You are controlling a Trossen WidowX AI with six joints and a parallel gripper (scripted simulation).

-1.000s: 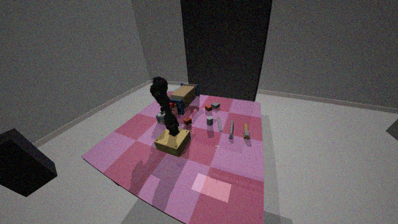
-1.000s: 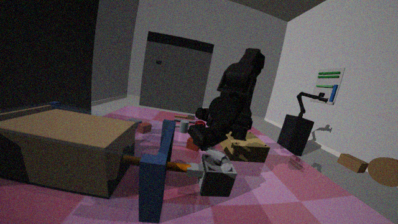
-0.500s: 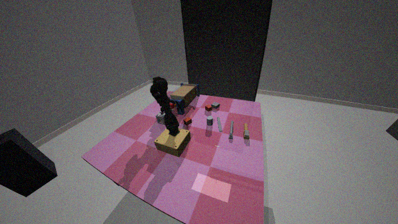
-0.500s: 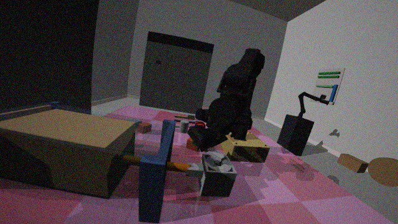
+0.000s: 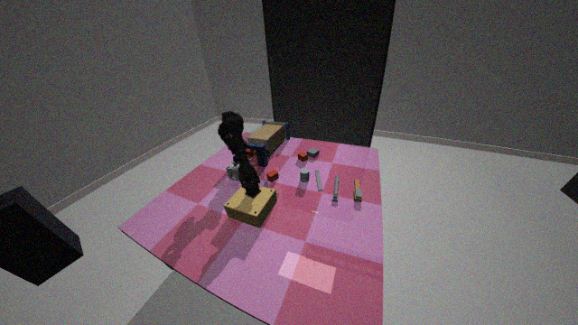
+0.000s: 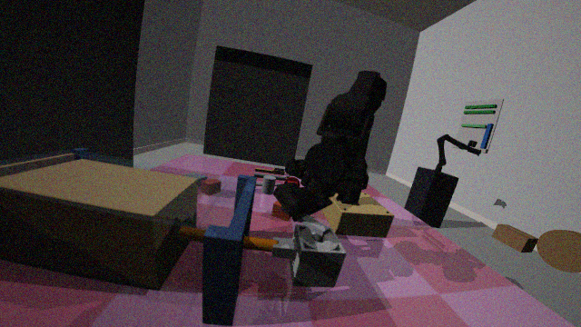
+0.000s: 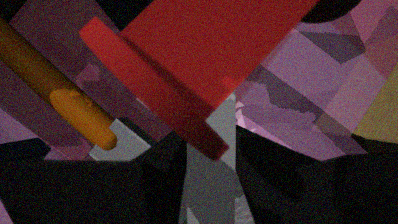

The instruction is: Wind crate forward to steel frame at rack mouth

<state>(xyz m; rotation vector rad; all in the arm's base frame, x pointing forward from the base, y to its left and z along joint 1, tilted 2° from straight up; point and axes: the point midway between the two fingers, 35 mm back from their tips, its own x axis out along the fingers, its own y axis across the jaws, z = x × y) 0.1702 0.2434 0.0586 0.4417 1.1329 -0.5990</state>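
My gripper tip is 5 cm below the red knob, 3 cm short of it and 2 cm to the left of it. Also, from my gripper tip: red-knobbed winch handle 2 cm above; then blue steel frame 11 cm ahead, 7 cm to the left, 1 cm above; then grey hand winch 7 cm below, 6 cm behind, 3 cm to the left.
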